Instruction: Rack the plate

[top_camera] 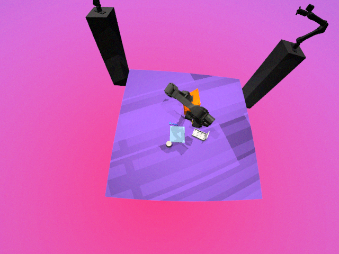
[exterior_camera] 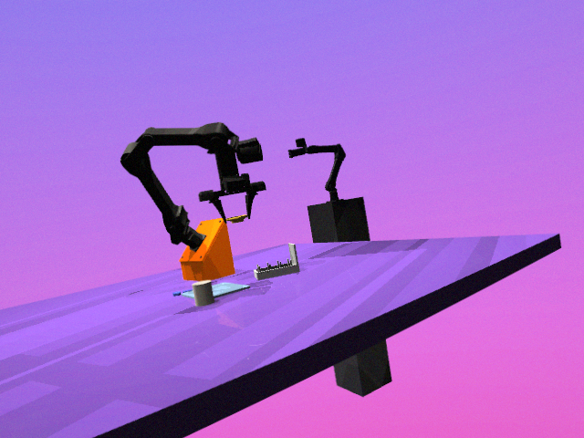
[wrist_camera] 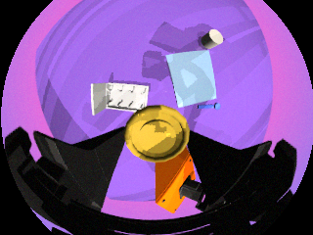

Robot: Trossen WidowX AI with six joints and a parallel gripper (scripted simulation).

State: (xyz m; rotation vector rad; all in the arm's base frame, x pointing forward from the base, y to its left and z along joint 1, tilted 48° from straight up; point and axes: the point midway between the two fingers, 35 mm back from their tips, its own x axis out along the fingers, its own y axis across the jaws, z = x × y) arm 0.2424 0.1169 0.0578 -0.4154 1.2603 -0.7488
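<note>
Right now my gripper tip is 150 mm above the dish rack, 80 mm to the right of it and 30 mm short of it. The rest, counted from my gripper tip: white cylinder 190 mm to the right, 150 mm below, 150 mm ahead; plate 10 mm above; pale blue mat 170 mm below, 120 mm to the right, 50 mm ahead.
</note>
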